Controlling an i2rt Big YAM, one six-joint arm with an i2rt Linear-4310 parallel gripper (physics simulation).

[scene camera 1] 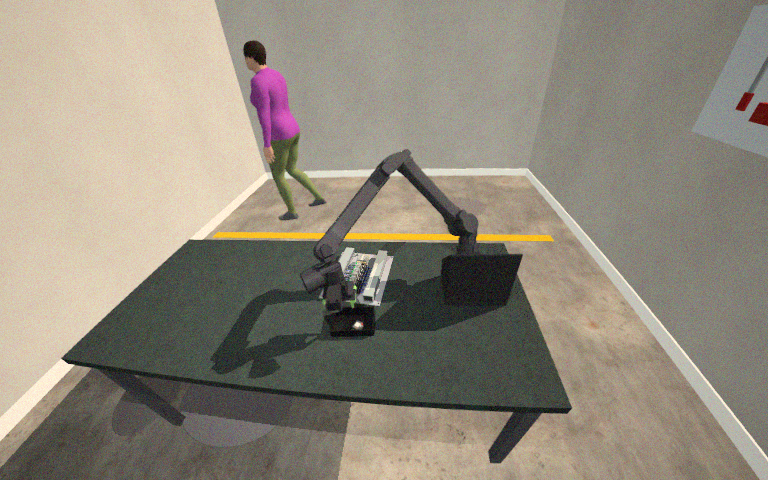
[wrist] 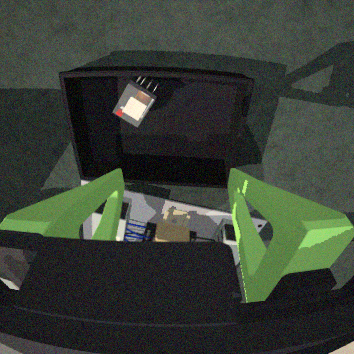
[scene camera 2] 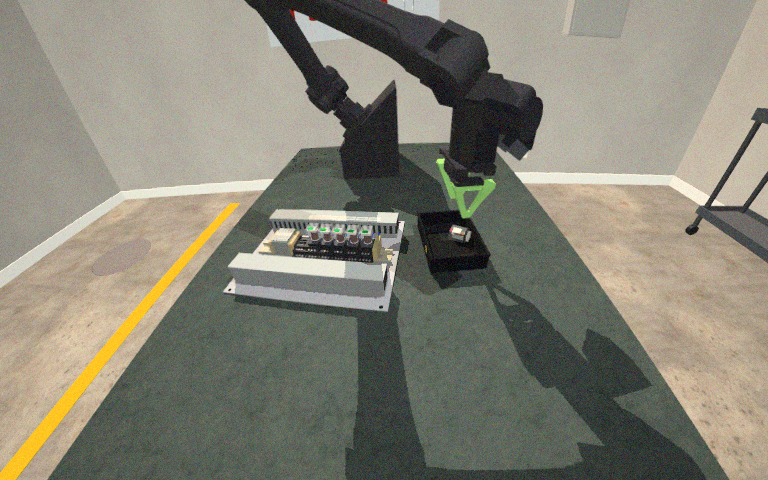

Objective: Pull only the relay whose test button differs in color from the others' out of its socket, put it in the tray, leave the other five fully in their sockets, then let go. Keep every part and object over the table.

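Frame: origin at the arm's base, x ahead, y left, z up, level; millimetres.
Seen in the pictures: gripper, fingertip midpoint: [scene camera 1: 343, 307] [wrist: 175, 176] [scene camera 2: 459, 207]; arm's base, link origin: [scene camera 1: 468, 257] [scene camera 2: 359, 122].
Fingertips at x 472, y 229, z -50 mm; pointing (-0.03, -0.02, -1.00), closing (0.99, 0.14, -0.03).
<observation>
Pixels of each thing's top centre, then the offset from my fingertips to it.
- clear-cased relay with a red test button, top centre: [wrist: 135, 101] [scene camera 2: 460, 230] [scene camera 1: 356, 325] 42 mm back, 18 mm left, 80 mm down
- black tray, top centre: [wrist: 152, 134] [scene camera 2: 450, 231] [scene camera 1: 352, 318] 22 mm back, 7 mm right, 69 mm down
- black socket row, top centre: [scene camera 2: 334, 242] [scene camera 1: 356, 275] 2 mm ahead, 243 mm right, 72 mm down
- white panel plate, top centre: [wrist: 156, 263] [scene camera 2: 322, 252] [scene camera 1: 358, 275] 2 mm back, 275 mm right, 101 mm down
A clear-cased relay with a red test button [scene camera 1: 357, 325] [scene camera 2: 460, 233] [wrist: 135, 104] lies on its side inside the black tray [scene camera 1: 352, 333] [scene camera 2: 461, 262] [wrist: 160, 75], its pins towards the tray's far wall in the wrist view. My gripper [scene camera 1: 339, 308] [scene camera 2: 459, 206] [wrist: 175, 176] is open with green fingers spread wide, above the tray's edge on the panel side and apart from the relay. Several relays with green buttons [scene camera 2: 338, 234] stand upright in the black socket row [scene camera 2: 334, 250]. An empty socket shows at the row's left end in scene camera 2. In the wrist view my gripper hides most of the panel.
The white panel plate [scene camera 1: 382, 297] [scene camera 2: 317, 301] lies beside the tray, with two raised wire ducts [scene camera 2: 308, 273] [scene camera 2: 334, 216] along the socket row. A dark upright board [scene camera 1: 481, 280] [scene camera 2: 376, 141] stands by the arm's base. A person [scene camera 1: 274, 104] is behind the table. A cart [scene camera 2: 730, 164] stands off to the right.
</observation>
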